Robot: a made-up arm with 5 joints.
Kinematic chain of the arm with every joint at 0, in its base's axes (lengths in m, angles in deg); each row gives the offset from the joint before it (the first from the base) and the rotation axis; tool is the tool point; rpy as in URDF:
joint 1: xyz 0 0 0.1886 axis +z
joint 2: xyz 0 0 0 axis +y
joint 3: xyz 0.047 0 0.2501 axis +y
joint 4: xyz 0.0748 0 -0.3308 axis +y
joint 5: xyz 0.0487 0 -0.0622 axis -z
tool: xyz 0 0 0 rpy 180 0 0
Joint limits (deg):
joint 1: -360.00..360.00
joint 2: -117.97..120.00
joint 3: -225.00..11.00
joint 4: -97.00..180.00
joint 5: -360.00..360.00
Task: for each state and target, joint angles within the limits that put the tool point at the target. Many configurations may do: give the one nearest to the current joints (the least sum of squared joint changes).
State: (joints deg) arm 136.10 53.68 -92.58 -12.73 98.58
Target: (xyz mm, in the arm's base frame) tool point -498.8 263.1 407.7
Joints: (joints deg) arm 152.19 29.31 -102.41 -16.81 98.58
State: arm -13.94 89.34 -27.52 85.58 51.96
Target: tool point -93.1 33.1 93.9
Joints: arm -19.57 81.42 -4.60 103.75 51.96
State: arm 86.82 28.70 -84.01 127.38 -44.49
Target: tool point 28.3 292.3 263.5
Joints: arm 84.47 -2.16 -53.54 142.40 -44.49
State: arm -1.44 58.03 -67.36 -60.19 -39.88
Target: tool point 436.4 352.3 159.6
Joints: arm 38.91 51.91 -93.44 -51.31 -39.88
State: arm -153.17 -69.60 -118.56 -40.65 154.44
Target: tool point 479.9 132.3 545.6
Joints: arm -164.59 -79.85 -120.09 -45.74 154.44
